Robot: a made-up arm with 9 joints. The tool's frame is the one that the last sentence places.
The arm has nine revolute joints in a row. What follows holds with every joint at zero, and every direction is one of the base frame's.
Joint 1 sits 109.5 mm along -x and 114.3 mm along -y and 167.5 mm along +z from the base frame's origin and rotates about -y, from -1.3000 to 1.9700 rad.
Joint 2 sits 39.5 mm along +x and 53.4 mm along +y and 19.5 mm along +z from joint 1 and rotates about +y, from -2.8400 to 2.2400 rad.
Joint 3 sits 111.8 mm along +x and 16.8 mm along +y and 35.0 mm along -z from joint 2 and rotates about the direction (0.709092, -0.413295, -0.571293), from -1.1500 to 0.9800 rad.
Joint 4 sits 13.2 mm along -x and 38.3 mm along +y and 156.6 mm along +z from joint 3 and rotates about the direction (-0.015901, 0.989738, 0.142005), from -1.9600 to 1.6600 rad.
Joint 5 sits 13.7 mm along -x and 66.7 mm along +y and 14.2 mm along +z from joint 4 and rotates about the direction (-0.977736, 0.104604, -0.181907), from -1.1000 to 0.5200 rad.
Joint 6 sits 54.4 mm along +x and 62.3 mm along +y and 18.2 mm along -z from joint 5 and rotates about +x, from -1.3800 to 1.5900 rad.
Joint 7 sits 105.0 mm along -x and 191.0 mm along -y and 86.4 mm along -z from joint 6 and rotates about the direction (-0.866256, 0.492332, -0.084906), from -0.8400 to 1.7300 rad.
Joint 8 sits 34.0 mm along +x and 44.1 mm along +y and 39.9 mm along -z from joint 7 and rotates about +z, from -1.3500 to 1.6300 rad.
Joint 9 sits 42.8 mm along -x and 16.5 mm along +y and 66.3 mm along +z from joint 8 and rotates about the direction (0.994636, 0.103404, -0.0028), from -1.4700 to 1.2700 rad.
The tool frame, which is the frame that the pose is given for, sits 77.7 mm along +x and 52.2 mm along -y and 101.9 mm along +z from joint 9; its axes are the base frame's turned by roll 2.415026, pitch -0.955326 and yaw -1.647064 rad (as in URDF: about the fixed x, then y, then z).
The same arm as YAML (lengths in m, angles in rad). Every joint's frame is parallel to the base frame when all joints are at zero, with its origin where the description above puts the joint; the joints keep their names.
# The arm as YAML. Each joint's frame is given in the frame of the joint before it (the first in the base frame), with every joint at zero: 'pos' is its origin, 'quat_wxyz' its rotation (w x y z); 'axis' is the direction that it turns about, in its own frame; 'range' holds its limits. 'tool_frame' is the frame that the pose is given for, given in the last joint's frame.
length_unit: m
angle_unit: rad
joints:
  - joint: joint 1
    pos: [-0.1095, -0.1143, 0.1675]
    quat_wxyz: [1.0, 0.0, 0.0, 0.0]
    axis: [0.0, -1.0, 0.0]
    range: [-1.3, 1.97]
  - joint: joint 2
    pos: [0.0395, 0.0534, 0.0195]
    quat_wxyz: [1.0, 0.0, 0.0, 0.0]
    axis: [0.0, 1.0, 0.0]
    range: [-2.84, 2.24]
  - joint: joint 3
    pos: [0.1118, 0.0168, -0.035]
    quat_wxyz: [1.0, 0.0, 0.0, 0.0]
    axis: [0.709092, -0.413295, -0.571293]
    range: [-1.15, 0.98]
  - joint: joint 4
    pos: [-0.0132, 0.0383, 0.1566]
    quat_wxyz: [1.0, 0.0, 0.0, 0.0]
    axis: [-0.015901, 0.989738, 0.142005]
    range: [-1.96, 1.66]
  - joint: joint 5
    pos: [-0.0137, 0.0667, 0.0142]
    quat_wxyz: [1.0, 0.0, 0.0, 0.0]
    axis: [-0.977736, 0.104604, -0.181907]
    range: [-1.1, 0.52]
  - joint: joint 6
    pos: [0.0544, 0.0623, -0.0182]
    quat_wxyz: [1.0, 0.0, 0.0, 0.0]
    axis: [1.0, 0.0, 0.0]
    range: [-1.38, 1.59]
  - joint: joint 7
    pos: [-0.105, -0.191, -0.0864]
    quat_wxyz: [1.0, 0.0, 0.0, 0.0]
    axis: [-0.866281, 0.492289, -0.084898]
    range: [-0.84, 1.73]
  - joint: joint 8
    pos: [0.034, 0.0441, -0.0399]
    quat_wxyz: [1.0, 0.0, 0.0, 0.0]
    axis: [0.0, 0.0, 1.0]
    range: [-1.35, 1.63]
  - joint: joint 9
    pos: [-0.0428, 0.0165, 0.0663]
    quat_wxyz: [1.0, 0.0, 0.0, 0.0]
    axis: [0.994636, 0.103404, -0.0028]
    range: [-1.47, 1.27]
tool_frame:
  pos: [0.0777, -0.0522, 0.1019]
  quat_wxyz: [0.529682, 0.444344, -0.71995, 0.060553]

